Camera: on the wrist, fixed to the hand. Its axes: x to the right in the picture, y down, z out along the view.
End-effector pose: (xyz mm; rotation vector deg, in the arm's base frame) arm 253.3 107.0 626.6 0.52 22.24 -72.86
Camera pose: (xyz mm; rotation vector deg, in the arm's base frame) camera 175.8 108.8 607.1 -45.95 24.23 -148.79
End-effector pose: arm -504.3 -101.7 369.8 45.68 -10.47 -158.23
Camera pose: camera -485.2 -34.9 330.4 -18.97 -36.86 112.05
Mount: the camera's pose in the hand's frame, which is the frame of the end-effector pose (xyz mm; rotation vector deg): -14.5 -67.5 -40.2 -18.72 -11.24 -84.23
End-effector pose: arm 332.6 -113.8 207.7 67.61 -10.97 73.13
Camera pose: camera 362.8 -81.5 141.2 45.67 17.04 -9.44
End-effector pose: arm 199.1 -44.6 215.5 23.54 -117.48 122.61
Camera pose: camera 229.0 0.3 274.5 84.53 -71.94 49.30
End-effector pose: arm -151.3 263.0 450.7 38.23 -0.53 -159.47
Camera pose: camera -139.0 334.1 416.5 -8.75 -38.93 112.21
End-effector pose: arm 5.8 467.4 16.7 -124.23 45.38 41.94
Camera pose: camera 54.8 479.4 78.6 -124.66 -60.88 13.42
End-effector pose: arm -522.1 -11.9 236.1 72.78 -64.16 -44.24
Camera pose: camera -480.0 2.8 169.8 93.69 1.71 -118.51
